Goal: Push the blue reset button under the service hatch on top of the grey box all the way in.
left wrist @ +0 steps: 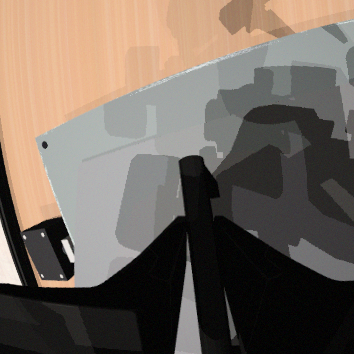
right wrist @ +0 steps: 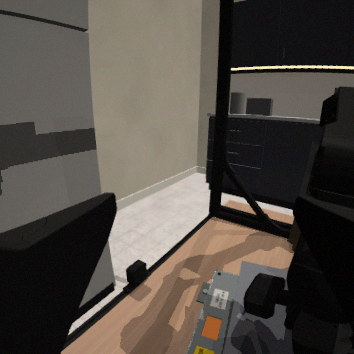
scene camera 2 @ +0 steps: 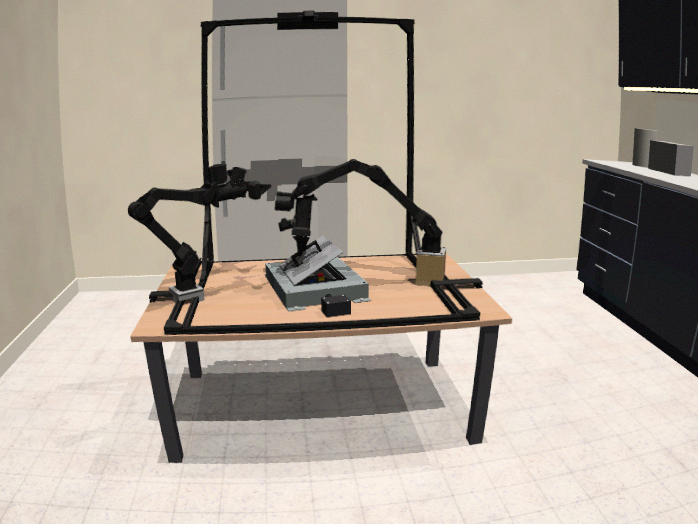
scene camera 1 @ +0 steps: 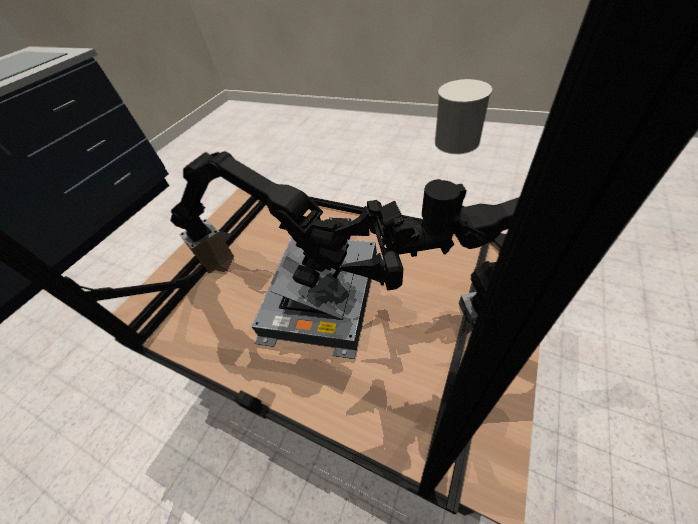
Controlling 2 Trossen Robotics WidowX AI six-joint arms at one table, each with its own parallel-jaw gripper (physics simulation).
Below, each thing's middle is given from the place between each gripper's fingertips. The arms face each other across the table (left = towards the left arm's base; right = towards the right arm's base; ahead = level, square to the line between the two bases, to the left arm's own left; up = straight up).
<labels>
Now: right hand 130 mm short of the service hatch (scene camera 1: 329, 295), 150 mm to the right of it and 260 mm above it.
I see my left gripper 10 mm past the service hatch, 40 mm to the right of it and 20 mm above it.
</labels>
